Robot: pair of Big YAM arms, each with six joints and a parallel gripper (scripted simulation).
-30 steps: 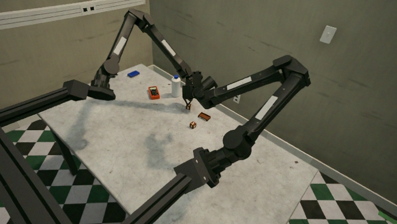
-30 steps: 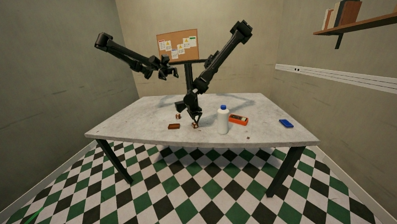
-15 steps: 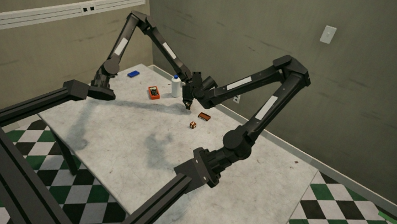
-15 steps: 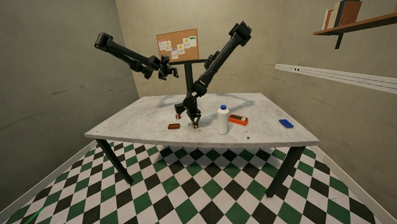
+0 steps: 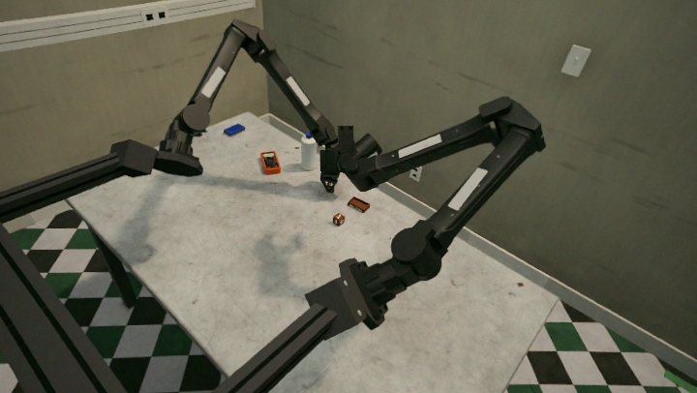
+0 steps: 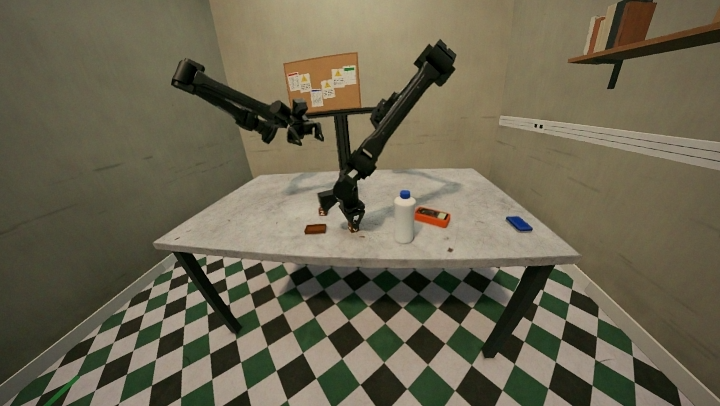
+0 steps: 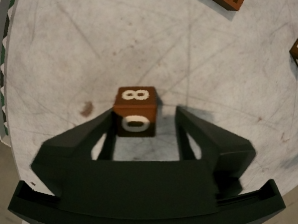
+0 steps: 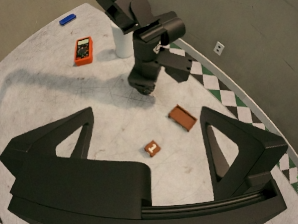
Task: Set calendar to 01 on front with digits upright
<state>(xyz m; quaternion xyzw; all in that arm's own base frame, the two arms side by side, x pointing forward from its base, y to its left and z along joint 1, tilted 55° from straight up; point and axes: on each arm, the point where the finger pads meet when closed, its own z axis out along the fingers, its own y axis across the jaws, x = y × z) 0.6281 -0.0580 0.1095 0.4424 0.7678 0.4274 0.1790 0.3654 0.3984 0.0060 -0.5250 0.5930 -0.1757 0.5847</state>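
Right now the brown tray is 14 cm to the right of my left hand, 2 cm below it and 1 cm ahead of it. From my left hand the other things lie so: blue block 61 cm to the left, 3 cm ahead, 1 cm below; white bottle 17 cm to the left, 6 cm ahead, 6 cm above.
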